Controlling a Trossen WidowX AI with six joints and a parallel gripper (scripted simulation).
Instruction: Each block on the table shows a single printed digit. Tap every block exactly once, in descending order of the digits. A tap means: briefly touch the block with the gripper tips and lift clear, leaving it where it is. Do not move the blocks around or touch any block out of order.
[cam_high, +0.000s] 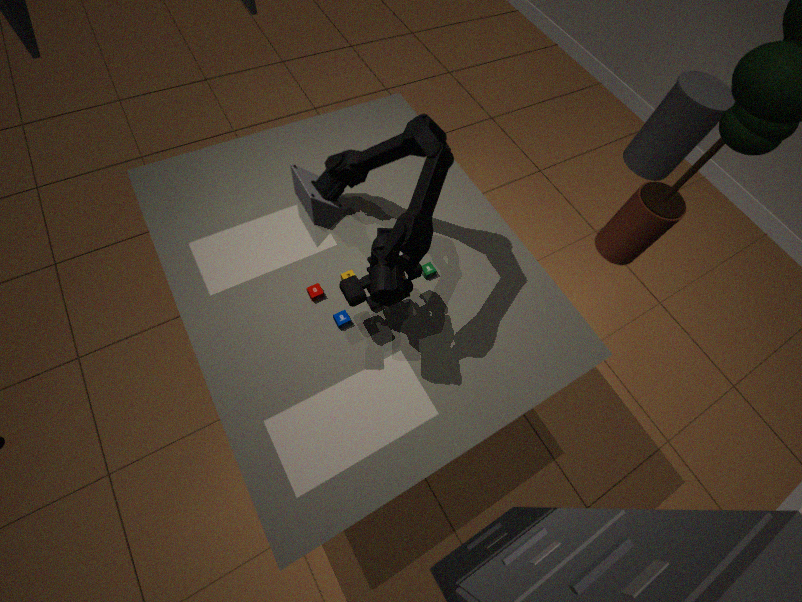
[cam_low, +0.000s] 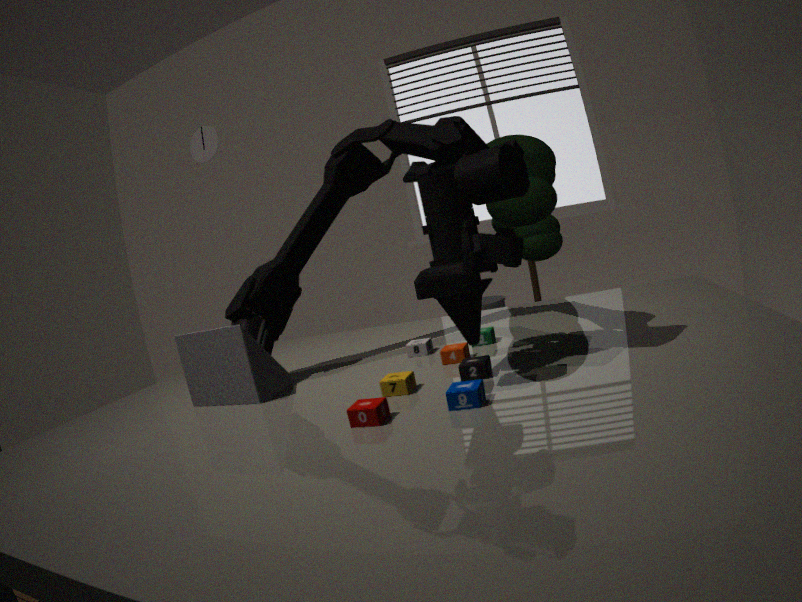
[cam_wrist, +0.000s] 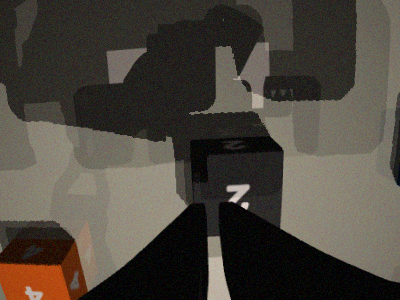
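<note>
Right now the black block is 30 mm below my gripper tip and 10 mm to the right of it. The rest, counted from my gripper tip: orange block (80 mm to the left, 30 mm below, 30 mm behind); blue block (100 mm to the right, 30 mm below, 10 mm behind); yellow block (90 mm behind, 30 mm to the right, 30 mm below).
</note>
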